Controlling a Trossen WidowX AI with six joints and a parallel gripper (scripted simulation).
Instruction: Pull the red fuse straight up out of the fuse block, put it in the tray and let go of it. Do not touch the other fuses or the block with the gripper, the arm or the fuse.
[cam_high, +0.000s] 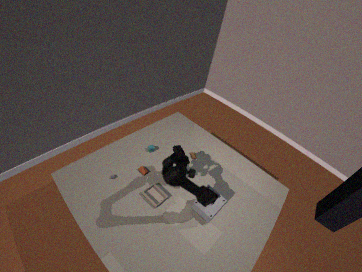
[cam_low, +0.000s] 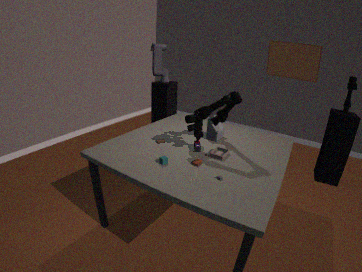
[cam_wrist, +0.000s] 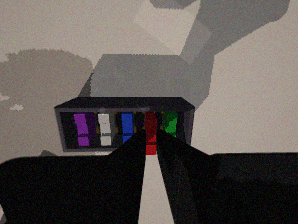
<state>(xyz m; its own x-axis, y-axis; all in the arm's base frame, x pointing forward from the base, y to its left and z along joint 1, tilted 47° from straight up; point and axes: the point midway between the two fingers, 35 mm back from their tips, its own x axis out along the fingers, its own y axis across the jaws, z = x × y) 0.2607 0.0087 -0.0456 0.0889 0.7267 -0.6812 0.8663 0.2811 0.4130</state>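
Right now my gripper tip is 19 cm to the right of the shallow tray, 5 cm above it and 3 cm short of it. Also, from my gripper tip: brown block: 28 cm to the right, 7 cm ahead, 4 cm below; red fuse: 1 cm below; orange block: 22 cm ahead, 11 cm to the left, 4 cm below.
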